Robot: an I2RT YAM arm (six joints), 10 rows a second.
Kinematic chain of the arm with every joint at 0, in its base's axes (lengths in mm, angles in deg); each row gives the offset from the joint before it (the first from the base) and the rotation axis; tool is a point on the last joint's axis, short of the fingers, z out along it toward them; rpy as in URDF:
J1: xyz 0 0 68 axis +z
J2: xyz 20 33.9 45.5 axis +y
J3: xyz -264 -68.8 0 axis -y
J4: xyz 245 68.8 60 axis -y
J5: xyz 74 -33.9 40.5 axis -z
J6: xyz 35.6 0 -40.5 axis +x
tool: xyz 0 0 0 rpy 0 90 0
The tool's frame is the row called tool.
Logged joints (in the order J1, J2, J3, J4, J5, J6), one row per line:
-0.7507 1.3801 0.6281 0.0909 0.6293 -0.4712
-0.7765 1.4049 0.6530 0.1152 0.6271 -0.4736
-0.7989 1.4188 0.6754 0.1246 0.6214 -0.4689
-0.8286 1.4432 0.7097 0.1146 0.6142 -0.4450
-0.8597 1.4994 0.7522 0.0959 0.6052 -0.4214
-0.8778 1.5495 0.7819 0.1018 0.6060 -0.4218
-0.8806 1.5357 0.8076 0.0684 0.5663 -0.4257
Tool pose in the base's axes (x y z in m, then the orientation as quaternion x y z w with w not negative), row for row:
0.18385 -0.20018 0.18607 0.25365 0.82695 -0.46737 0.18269
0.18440 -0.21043 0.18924 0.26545 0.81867 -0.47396 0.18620
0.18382 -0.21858 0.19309 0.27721 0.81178 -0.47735 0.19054
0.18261 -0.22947 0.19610 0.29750 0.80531 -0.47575 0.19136
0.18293 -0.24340 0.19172 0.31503 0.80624 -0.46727 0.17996
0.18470 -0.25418 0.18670 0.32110 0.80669 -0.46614 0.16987
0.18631 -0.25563 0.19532 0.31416 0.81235 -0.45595 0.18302
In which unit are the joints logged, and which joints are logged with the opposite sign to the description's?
The joints are logged in radians. Opposite sign: none.
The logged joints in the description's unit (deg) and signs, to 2 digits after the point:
-43.01 79.07 35.99 5.21 36.06 -27.00
-44.49 80.49 37.41 6.60 35.93 -27.14
-45.77 81.29 38.70 7.14 35.60 -26.87
-47.48 82.69 40.66 6.57 35.19 -25.50
-49.26 85.91 43.10 5.49 34.68 -24.14
-50.29 88.78 44.80 5.83 34.72 -24.17
-50.45 87.99 46.27 3.92 32.45 -24.39

